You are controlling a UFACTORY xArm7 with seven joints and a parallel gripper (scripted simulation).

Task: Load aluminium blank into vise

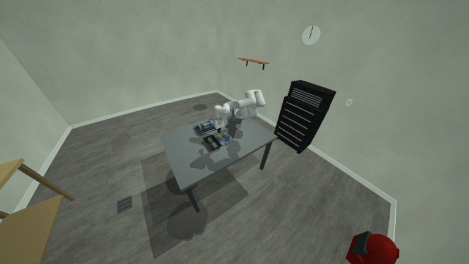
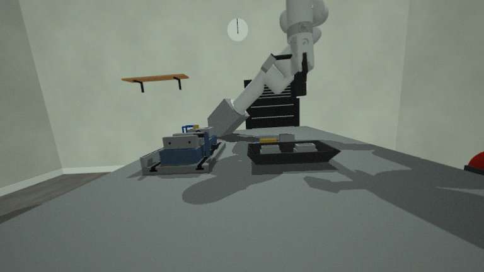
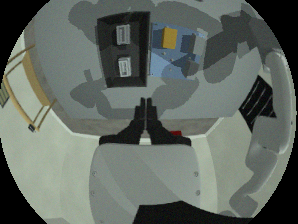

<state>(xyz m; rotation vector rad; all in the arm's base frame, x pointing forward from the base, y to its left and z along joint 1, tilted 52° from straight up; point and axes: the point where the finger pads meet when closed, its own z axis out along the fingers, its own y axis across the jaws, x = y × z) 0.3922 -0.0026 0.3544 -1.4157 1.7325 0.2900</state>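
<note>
The grey aluminium blank is 190 mm below my hand, 150 mm behind it and 20 mm to the right of it. Round my hand: vise: 380 mm to the right, 170 mm below, 10 mm behind; then brass blank: 190 mm below, 100 mm to the right, 60 mm behind.
</note>
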